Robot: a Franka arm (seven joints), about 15 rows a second.
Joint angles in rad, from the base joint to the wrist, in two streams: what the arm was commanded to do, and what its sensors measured. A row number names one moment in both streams.
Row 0, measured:
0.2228 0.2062 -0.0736 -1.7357 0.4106 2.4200 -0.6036
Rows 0 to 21, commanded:
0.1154 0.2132 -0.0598 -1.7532 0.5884 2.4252 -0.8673
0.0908 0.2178 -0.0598 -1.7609 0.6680 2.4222 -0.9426
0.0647 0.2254 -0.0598 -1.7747 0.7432 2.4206 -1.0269
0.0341 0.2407 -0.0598 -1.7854 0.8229 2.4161 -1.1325
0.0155 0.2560 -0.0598 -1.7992 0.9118 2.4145 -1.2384
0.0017 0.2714 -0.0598 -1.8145 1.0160 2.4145 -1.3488
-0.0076 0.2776 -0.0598 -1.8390 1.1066 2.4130 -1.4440
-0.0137 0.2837 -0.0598 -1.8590 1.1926 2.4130 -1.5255
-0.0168 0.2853 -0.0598 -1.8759 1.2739 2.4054 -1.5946
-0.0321 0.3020 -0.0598 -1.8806 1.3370 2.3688 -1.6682
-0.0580 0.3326 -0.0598 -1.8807 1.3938 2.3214 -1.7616
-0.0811 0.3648 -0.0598 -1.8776 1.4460 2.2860 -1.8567
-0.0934 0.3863 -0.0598 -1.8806 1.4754 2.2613 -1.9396
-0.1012 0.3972 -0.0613 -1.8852 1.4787 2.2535 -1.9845
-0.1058 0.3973 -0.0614 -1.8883 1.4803 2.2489 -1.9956
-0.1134 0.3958 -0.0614 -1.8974 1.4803 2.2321 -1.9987
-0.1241 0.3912 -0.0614 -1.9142 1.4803 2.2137 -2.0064
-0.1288 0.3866 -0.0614 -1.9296 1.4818 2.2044 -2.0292
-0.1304 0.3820 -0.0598 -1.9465 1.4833 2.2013 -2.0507
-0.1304 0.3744 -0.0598 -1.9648 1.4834 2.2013 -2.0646
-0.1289 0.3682 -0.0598 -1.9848 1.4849 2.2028 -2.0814
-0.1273 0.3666 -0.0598 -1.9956 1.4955 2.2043 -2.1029
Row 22, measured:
-0.1129 0.4069 -0.0727 -1.9336 1.4556 2.2157 -2.0405
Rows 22 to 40, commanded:
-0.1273 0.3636 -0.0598 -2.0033 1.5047 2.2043 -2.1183
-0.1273 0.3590 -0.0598 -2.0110 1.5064 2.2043 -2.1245
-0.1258 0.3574 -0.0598 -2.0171 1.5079 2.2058 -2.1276
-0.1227 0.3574 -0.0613 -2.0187 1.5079 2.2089 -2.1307
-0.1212 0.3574 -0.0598 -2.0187 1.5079 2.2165 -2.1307
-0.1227 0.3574 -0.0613 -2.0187 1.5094 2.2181 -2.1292
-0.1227 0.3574 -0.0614 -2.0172 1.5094 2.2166 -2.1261
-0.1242 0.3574 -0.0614 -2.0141 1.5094 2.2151 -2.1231
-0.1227 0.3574 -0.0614 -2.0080 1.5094 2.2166 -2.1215
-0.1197 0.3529 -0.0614 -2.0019 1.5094 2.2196 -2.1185
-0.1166 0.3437 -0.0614 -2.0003 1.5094 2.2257 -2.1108
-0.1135 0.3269 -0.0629 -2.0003 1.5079 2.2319 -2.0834
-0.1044 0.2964 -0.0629 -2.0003 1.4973 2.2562 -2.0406
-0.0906 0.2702 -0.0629 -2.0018 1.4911 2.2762 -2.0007
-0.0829 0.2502 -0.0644 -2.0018 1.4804 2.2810 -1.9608
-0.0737 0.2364 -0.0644 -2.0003 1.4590 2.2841 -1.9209
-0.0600 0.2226 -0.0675 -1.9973 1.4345 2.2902 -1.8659
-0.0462 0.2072 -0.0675 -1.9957 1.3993 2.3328 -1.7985
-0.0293 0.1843 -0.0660 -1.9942 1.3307 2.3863 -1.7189
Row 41, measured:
-0.0548 0.2313 -0.0695 -1.9776 1.4166 2.3109 -1.8474
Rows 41 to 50, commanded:
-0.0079 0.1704 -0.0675 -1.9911 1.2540 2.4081 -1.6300
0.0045 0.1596 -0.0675 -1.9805 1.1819 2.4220 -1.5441
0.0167 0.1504 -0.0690 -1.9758 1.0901 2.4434 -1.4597
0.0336 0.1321 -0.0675 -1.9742 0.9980 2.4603 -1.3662
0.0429 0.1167 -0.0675 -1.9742 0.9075 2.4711 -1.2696
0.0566 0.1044 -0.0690 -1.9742 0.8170 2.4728 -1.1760
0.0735 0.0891 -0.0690 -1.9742 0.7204 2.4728 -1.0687
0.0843 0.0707 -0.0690 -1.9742 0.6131 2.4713 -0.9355
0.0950 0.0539 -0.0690 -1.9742 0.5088 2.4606 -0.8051
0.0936 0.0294 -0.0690 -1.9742 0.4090 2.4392 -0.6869
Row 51, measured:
0.0874 0.0789 -0.0682 -1.9614 0.5570 2.4579 -0.8782
